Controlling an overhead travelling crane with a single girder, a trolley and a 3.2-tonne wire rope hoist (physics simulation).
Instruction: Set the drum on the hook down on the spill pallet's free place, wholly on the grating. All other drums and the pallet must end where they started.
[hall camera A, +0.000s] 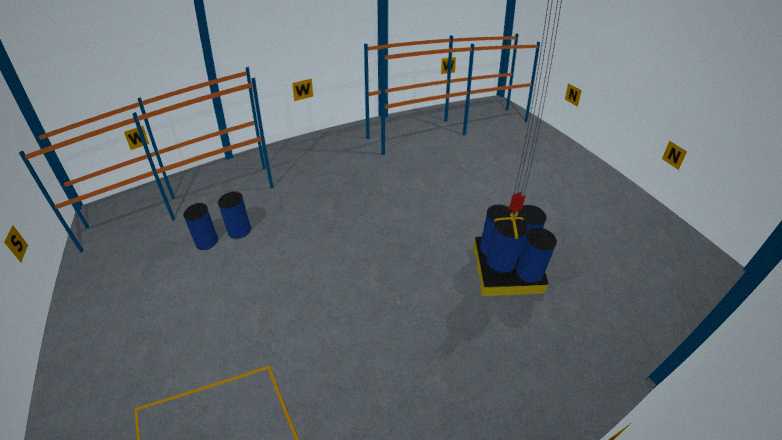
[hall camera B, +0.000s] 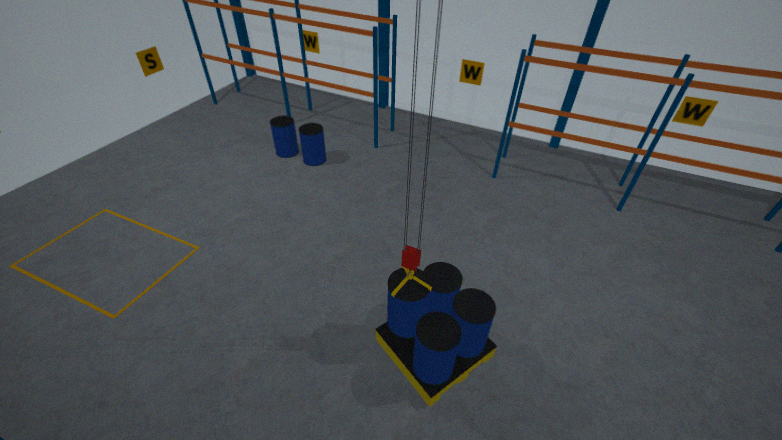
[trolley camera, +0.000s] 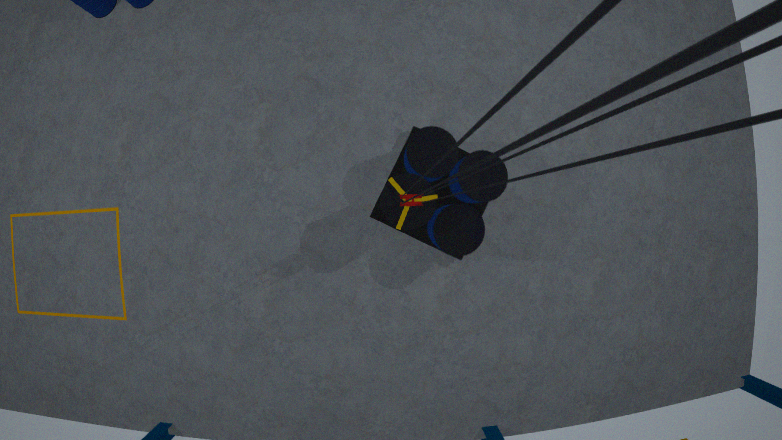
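The hook block is red, with a three-armed yellow drum grab, my gripper (hall camera A: 511, 223) (hall camera B: 410, 278) (trolley camera: 409, 199), below it. The grab is shut on a blue drum (hall camera A: 503, 251) (hall camera B: 403, 317) with a black lid, hanging upright over the free corner of the spill pallet (hall camera A: 514, 289) (hall camera B: 407, 354) (trolley camera: 377, 214). Its bottom seems a little above the black grating; the exact gap cannot be told. Three other blue drums stand on the pallet: one (hall camera A: 535, 262) (hall camera B: 434, 358) (trolley camera: 456, 229), one (hall camera B: 474, 305) (trolley camera: 481, 176) and one (hall camera B: 441, 279) (trolley camera: 432, 152), close beside the held drum.
Two more blue drums (hall camera A: 201, 229) (hall camera A: 235, 218) (hall camera B: 284, 139) (hall camera B: 313, 147) stand near a rack (hall camera A: 155, 169) (hall camera B: 279, 65). A second rack (hall camera A: 468, 90) (hall camera B: 656, 142) stands along the W wall. A yellow outlined square (hall camera A: 202, 387) (hall camera B: 62, 292) (trolley camera: 121, 262) is marked on the floor.
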